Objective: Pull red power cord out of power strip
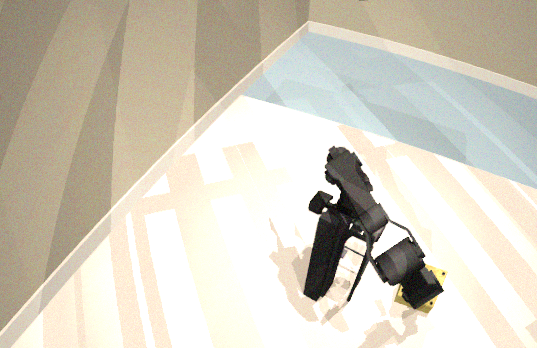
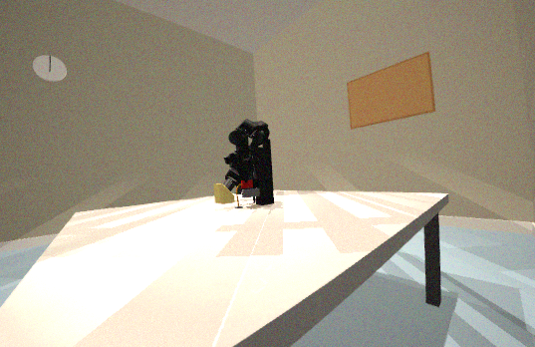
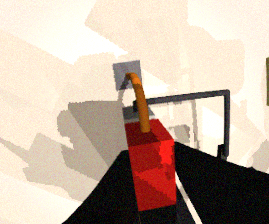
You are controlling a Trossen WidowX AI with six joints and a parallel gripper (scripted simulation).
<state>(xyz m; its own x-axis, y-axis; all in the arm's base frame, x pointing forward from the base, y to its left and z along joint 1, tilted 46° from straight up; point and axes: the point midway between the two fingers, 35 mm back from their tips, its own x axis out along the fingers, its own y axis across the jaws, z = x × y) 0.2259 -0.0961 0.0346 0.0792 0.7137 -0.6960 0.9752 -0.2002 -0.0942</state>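
My gripper tip is now 3 cm to the right of the red plug. Round my gripper tip: grey square: 11 cm below, 4 cm to the right, 1 cm behind.
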